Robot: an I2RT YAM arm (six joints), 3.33 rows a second.
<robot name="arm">
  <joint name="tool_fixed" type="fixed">
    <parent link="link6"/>
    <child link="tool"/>
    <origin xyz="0 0 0" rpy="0 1.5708 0"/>
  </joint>
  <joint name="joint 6" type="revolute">
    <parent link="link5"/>
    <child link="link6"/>
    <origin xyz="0.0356 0 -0.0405" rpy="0 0 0"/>
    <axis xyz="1 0 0"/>
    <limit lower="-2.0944" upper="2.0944"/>
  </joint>
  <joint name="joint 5" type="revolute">
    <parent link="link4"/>
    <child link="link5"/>
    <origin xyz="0.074 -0.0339 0.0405" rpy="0 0 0"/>
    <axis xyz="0 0 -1"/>
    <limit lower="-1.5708" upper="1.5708"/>
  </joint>
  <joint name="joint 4" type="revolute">
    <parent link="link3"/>
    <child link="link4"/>
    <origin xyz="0.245 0.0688 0.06" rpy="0 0 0"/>
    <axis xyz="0 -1 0"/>
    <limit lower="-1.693" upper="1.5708"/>
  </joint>
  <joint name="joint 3" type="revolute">
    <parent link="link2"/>
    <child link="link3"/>
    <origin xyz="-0.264 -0.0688 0" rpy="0 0 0"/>
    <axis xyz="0 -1 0"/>
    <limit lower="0" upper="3.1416"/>
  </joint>
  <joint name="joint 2" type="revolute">
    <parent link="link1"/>
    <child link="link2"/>
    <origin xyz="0.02 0.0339 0.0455" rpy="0 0 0"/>
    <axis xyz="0 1 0"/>
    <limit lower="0" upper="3.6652"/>
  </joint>
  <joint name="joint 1" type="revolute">
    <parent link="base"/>
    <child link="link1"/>
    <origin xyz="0 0 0.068" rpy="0 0 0"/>
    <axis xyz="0 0 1"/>
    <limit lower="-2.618" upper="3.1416"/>
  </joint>
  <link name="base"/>
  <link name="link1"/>
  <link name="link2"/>
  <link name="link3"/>
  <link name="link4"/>
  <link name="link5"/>
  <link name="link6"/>
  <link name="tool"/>
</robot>
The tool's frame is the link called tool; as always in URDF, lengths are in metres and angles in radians.
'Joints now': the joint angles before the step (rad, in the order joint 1, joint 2, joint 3, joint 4, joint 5, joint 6). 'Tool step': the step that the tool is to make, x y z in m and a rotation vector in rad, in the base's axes. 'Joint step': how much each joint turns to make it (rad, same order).
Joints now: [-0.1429, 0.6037, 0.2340, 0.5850, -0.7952, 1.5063]
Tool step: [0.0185, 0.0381, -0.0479, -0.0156, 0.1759, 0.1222]
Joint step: [0.2598, 0.2318, -0.0735, 0.0998, 0.1339, -0.0443]
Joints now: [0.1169, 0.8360, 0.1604, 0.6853, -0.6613, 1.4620]
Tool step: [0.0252, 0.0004, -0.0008, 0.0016, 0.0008, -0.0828]
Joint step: [-0.0008, 0.1912, 0.0512, 0.1401, 0.0820, 0.0011]
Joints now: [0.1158, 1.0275, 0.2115, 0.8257, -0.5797, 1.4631]
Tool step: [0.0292, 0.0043, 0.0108, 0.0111, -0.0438, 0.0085]
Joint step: [0.0033, 0.1670, 0.1003, 0.1155, -0.0050, 0.0073]
